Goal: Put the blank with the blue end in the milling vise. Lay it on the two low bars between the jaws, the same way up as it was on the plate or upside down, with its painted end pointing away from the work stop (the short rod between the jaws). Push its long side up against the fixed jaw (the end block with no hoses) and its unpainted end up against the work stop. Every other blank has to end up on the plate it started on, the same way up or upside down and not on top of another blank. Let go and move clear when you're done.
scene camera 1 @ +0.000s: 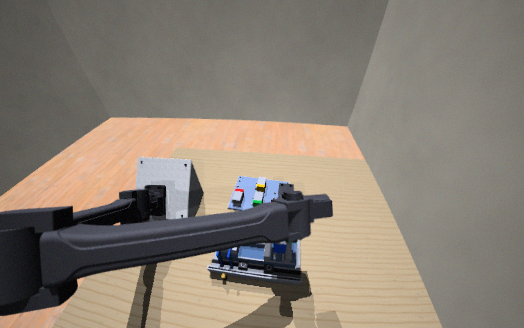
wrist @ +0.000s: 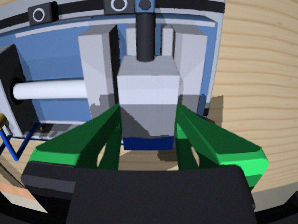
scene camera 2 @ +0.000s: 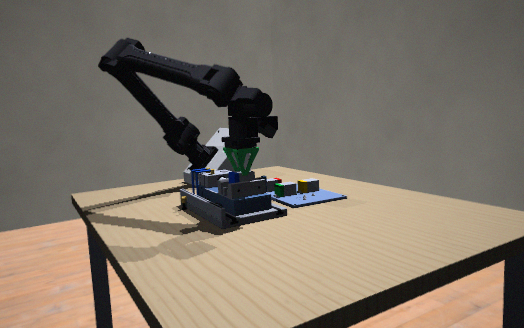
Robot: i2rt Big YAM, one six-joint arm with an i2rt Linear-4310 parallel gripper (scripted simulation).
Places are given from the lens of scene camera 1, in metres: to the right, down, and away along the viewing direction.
blue plate (scene camera 1: 248, 184): -0.07, 0.10, 0.81
